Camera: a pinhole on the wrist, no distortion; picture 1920 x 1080 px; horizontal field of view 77.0 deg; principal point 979.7 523.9 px. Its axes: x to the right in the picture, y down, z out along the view. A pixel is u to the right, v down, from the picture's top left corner.
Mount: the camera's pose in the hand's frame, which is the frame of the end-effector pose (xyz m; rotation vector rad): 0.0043 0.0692 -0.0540 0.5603 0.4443 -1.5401
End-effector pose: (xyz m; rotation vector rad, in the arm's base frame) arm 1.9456 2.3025 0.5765 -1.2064 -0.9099 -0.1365
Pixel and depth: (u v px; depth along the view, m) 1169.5 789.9 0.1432
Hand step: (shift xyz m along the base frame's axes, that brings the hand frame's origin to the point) -0.0293 0.0363 0.0458
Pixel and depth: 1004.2 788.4 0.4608
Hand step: -0.2400 0.2057 0.2269
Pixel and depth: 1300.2 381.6 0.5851
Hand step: -0.4571 0.0706 0.2429
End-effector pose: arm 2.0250 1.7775 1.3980 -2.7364 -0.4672 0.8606
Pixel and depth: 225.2 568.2 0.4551
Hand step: -0.2868 0.0316 -0.3859
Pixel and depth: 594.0 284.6 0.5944
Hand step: -0.4621 0.1241 -0.3013
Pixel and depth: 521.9 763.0 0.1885
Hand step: -0.0593 0.0162 -0.1312
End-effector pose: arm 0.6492 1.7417 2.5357 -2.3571 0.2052 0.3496
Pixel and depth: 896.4 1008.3 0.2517
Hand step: 0.0676 0.1611 -0.0936
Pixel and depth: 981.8 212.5 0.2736
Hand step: -0.0914 0.1803 -0.0258
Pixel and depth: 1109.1 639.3 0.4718
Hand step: 0.0178 0.3875 -0.0442
